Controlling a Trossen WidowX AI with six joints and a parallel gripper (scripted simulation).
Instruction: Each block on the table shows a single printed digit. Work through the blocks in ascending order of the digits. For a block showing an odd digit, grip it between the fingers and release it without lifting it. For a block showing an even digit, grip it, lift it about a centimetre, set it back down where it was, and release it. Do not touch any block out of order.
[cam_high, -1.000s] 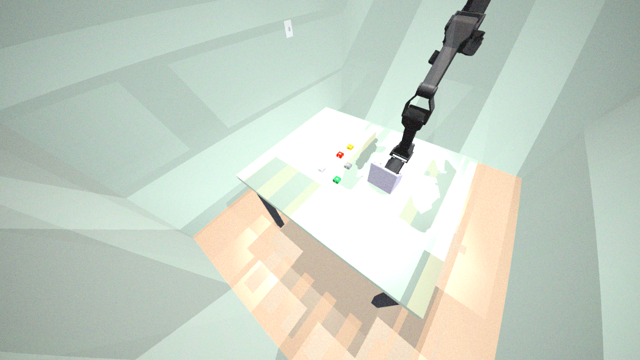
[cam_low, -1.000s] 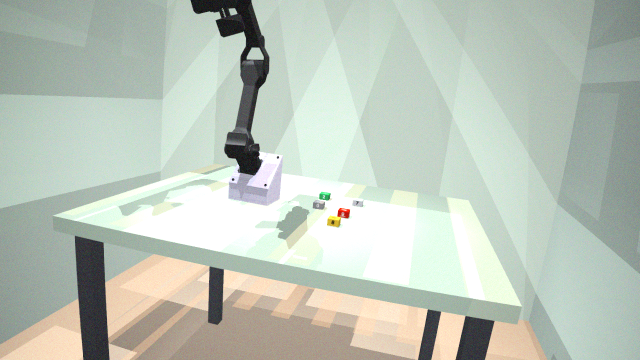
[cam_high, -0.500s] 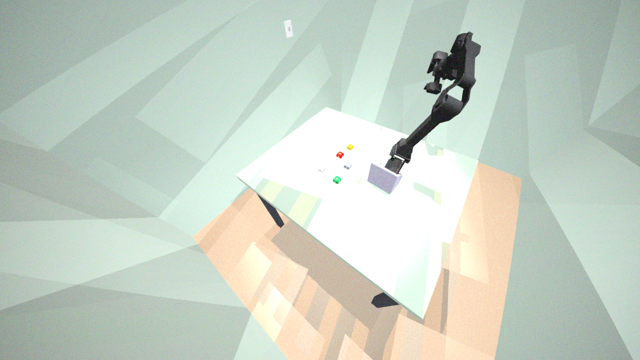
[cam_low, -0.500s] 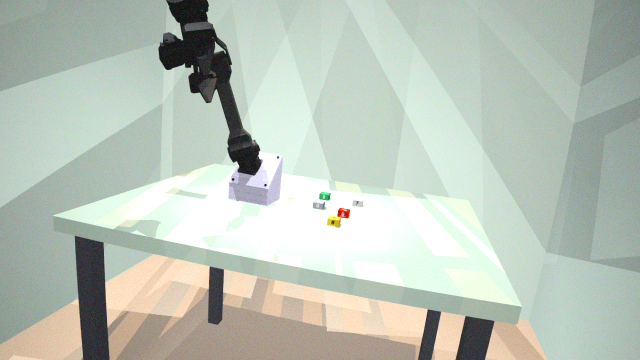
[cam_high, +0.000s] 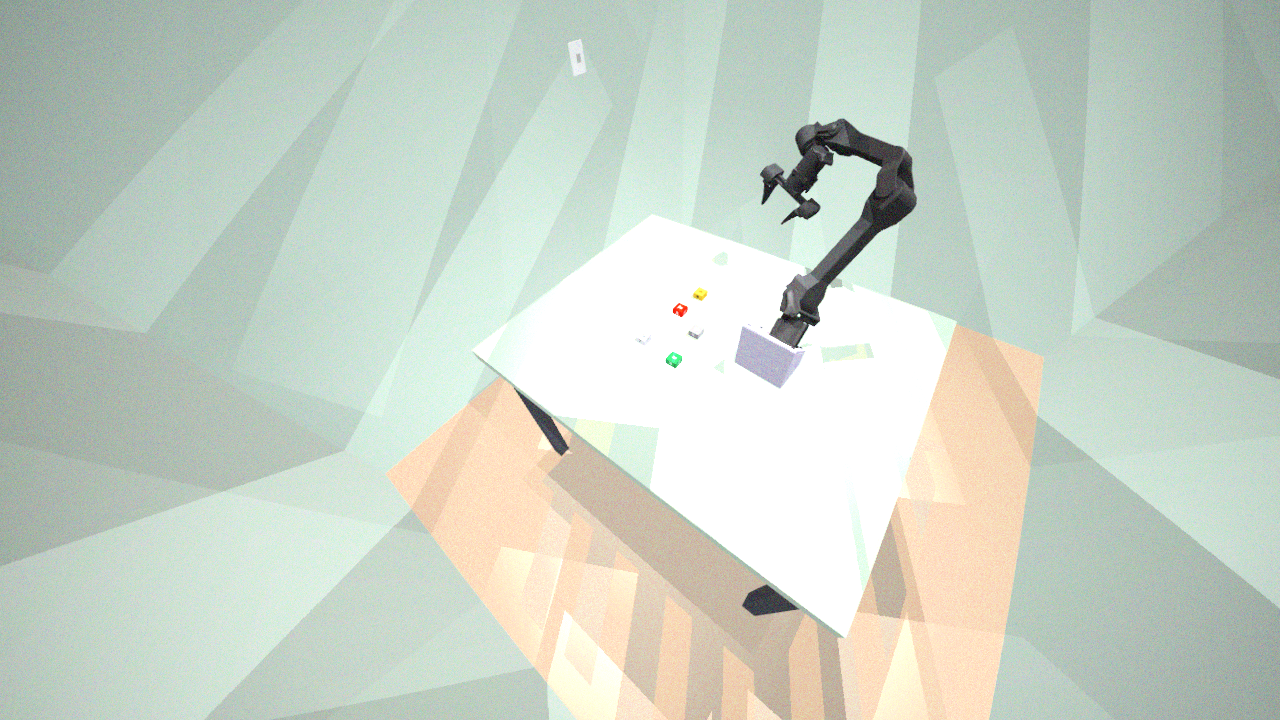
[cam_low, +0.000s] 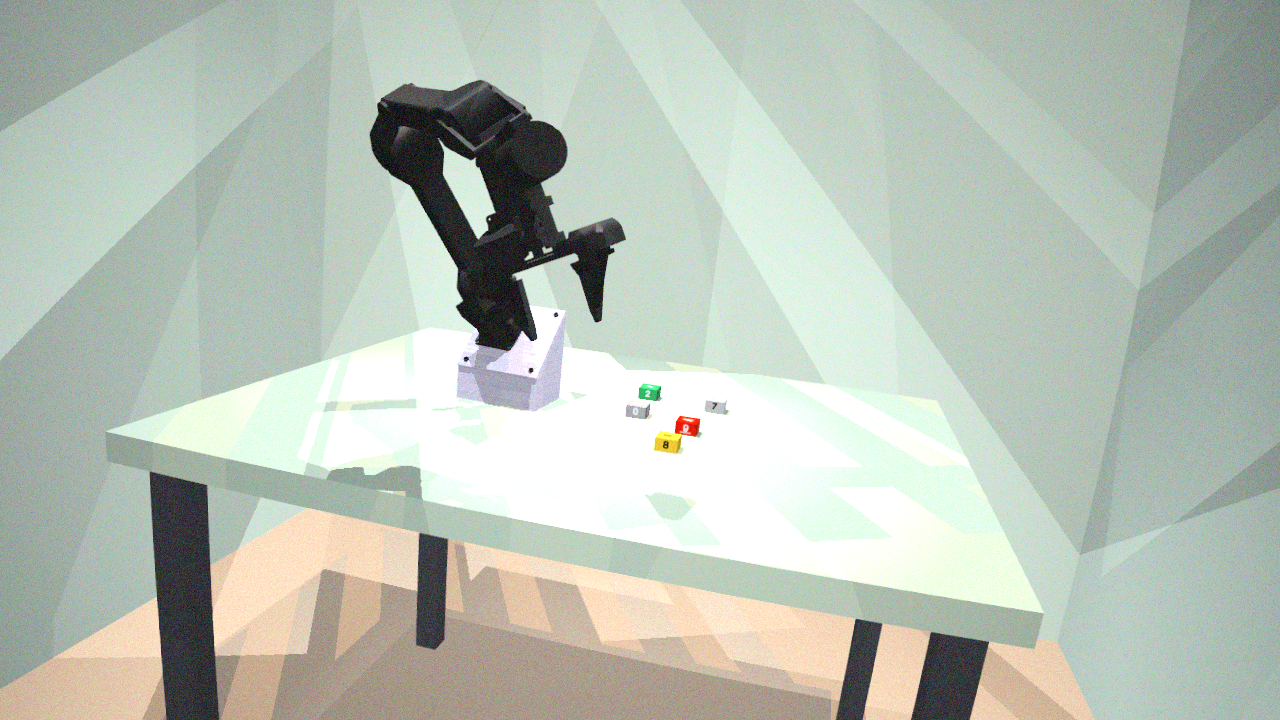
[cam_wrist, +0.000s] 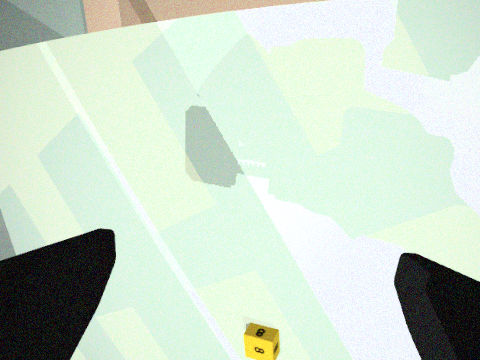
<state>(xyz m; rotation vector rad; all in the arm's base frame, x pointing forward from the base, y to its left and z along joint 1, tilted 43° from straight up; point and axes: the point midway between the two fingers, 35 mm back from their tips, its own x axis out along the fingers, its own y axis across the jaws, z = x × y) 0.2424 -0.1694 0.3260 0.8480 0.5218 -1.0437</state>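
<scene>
Now: gripper tip 380 mm to the right of the grey block marked 0, 180 mm above it and 30 mm past it. Also, from my gripper tip: red block (340 mm to the left, 180 mm below, 60 mm ahead); then white block marked 7 (500 mm to the left, 180 mm below, 70 mm ahead); then yellow block (250 mm to the left, 180 mm below, 60 mm ahead).
</scene>
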